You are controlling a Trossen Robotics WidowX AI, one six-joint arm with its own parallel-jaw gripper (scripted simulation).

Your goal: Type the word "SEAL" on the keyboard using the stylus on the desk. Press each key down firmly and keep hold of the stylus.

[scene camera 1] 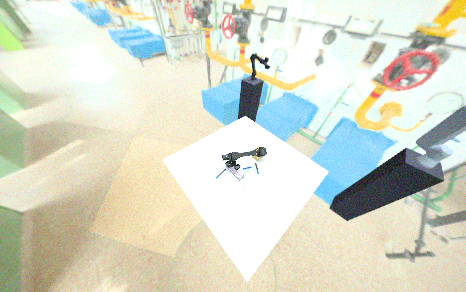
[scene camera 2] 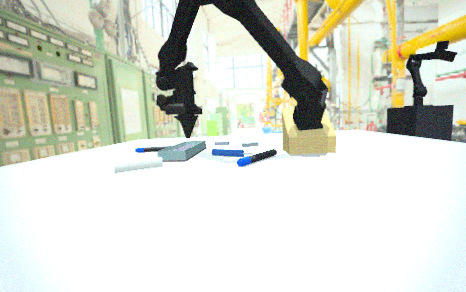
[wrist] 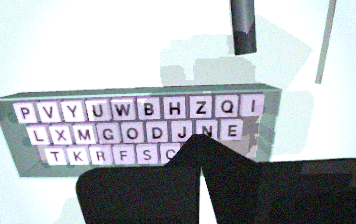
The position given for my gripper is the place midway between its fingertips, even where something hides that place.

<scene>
My gripper (scene camera 2: 188, 138) is shut, holding nothing.
My gripper is seen too in the wrist view (wrist: 198, 140).
</scene>
